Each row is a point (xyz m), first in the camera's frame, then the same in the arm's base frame.
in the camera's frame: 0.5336 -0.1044 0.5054
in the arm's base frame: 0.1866 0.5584 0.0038
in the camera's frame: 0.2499 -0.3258 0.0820
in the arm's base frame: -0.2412 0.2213 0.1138
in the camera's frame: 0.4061 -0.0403 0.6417
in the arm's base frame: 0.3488 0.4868 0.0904
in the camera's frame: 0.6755 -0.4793 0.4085
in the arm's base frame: -0.0164 0.4552 -0.3401
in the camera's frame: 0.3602 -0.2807 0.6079
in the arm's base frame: 0.2623 0.3092 -0.0579
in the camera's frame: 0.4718 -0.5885 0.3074
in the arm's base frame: -0.1161 0.2321 -0.2777
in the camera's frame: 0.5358 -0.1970 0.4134
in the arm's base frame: 0.0750 0.5101 -0.0436
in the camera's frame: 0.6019 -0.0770 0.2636
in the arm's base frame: -0.0473 0.6422 0.0502
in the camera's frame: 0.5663 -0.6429 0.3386
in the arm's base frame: -0.1109 0.2741 -0.3829
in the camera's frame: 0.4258 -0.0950 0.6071
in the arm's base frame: 0.2996 0.4721 0.0463
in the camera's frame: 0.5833 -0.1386 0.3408
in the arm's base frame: 0.0139 0.5867 -0.0070
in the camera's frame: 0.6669 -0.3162 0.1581
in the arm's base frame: -0.2157 0.5581 -0.1425
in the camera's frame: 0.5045 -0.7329 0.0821
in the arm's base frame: -0.3724 0.1845 -0.3466
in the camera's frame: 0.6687 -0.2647 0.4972
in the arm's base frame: 0.1228 0.5724 -0.1956
